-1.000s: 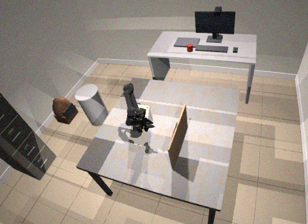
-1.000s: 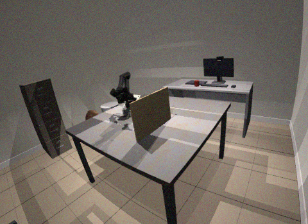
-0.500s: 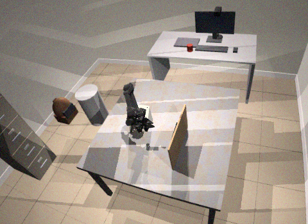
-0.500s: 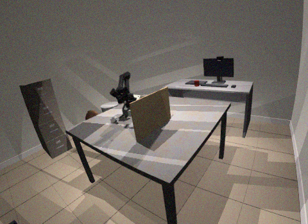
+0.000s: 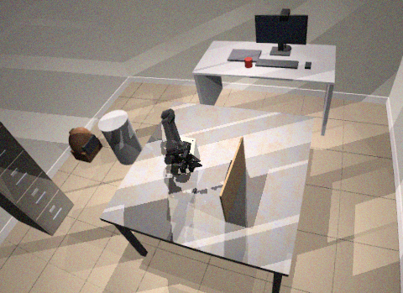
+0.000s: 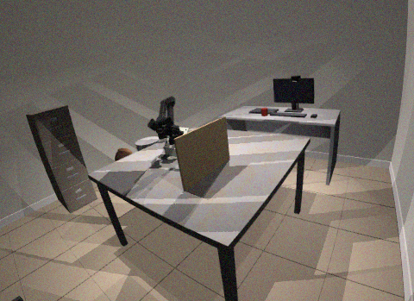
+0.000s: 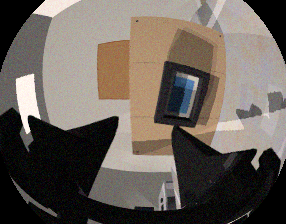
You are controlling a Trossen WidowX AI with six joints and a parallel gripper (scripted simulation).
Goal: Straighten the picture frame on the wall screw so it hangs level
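The picture frame lies 19 cm ahead of my gripper tip, 3 cm to the left of it and 9 cm below it. Round my gripper tip: tan board wall 20 cm ahead, 2 cm to the left, 10 cm below.
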